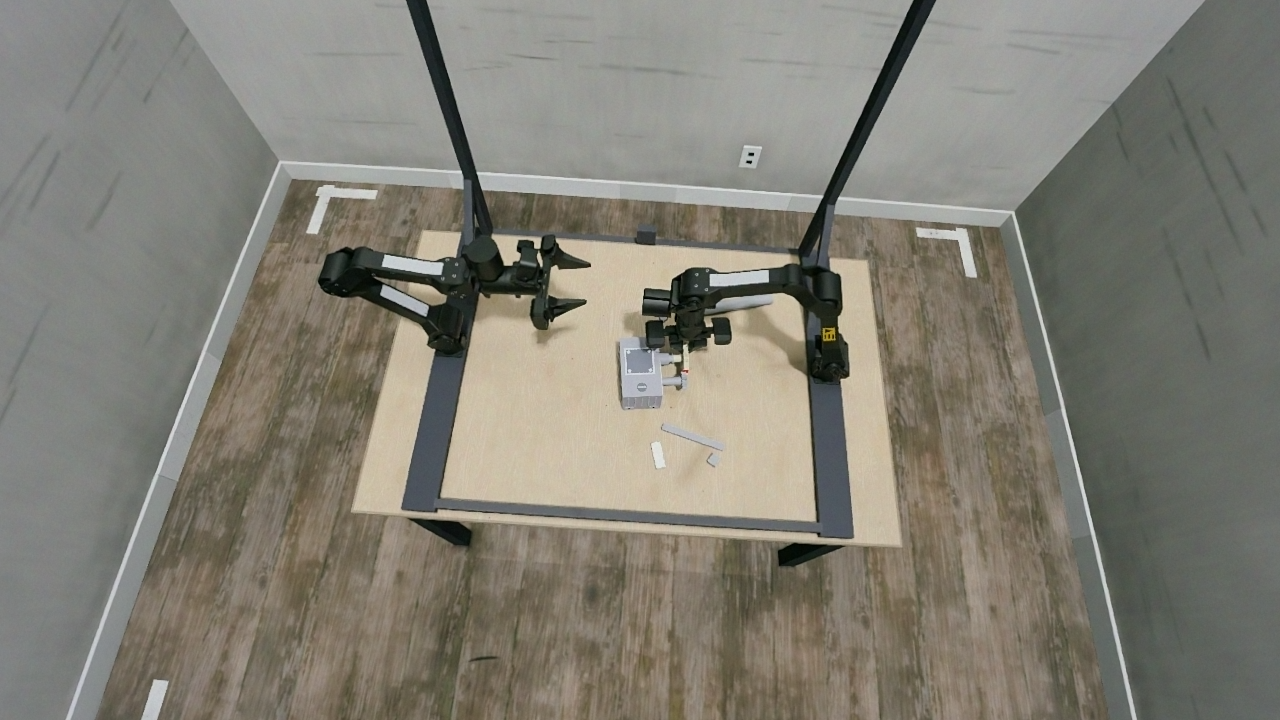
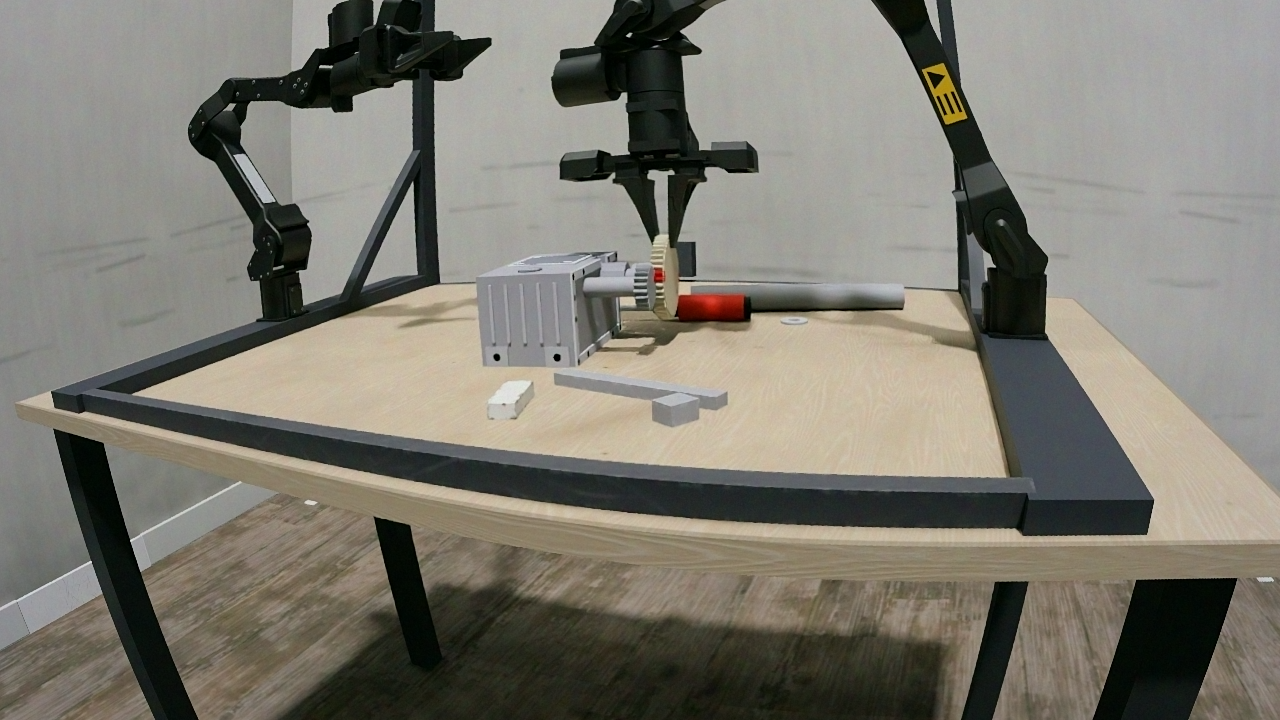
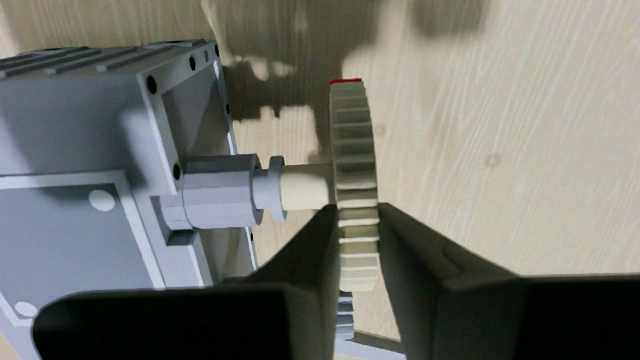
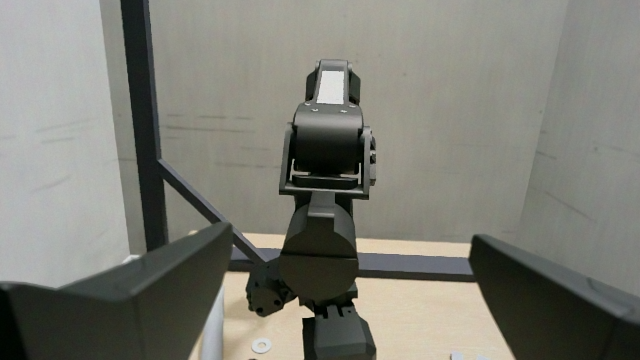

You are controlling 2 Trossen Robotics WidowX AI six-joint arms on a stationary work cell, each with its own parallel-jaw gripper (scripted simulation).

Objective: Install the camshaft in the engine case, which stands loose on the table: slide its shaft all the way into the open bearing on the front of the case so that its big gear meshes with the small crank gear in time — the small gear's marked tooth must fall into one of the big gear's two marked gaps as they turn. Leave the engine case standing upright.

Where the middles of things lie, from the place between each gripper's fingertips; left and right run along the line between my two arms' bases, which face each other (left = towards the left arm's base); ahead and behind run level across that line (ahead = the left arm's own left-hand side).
Right now the crank gear (image 2: 644, 278) is 6 cm ahead of my left hand, 1 cm to the left of it and 6 cm below it. Round my left hand: white block (image 2: 512, 397): 23 cm ahead, 5 cm to the right, 12 cm below; grey bar (image 2: 711, 399): 18 cm ahead, 3 cm to the left, 12 cm below; red screwdriver (image 2: 690, 307): 9 cm behind, 2 cm to the right, 11 cm below.
Right now my right hand (image 2: 472, 38) is 70 mm short of the crank gear, 250 mm to the right of it and 280 mm above it. Round my right hand: white block (240 mm ahead, 200 mm to the left, 340 mm below); grey bar (190 mm ahead, 280 mm to the left, 340 mm below); red screwdriver (90 mm behind, 230 mm to the left, 330 mm below).
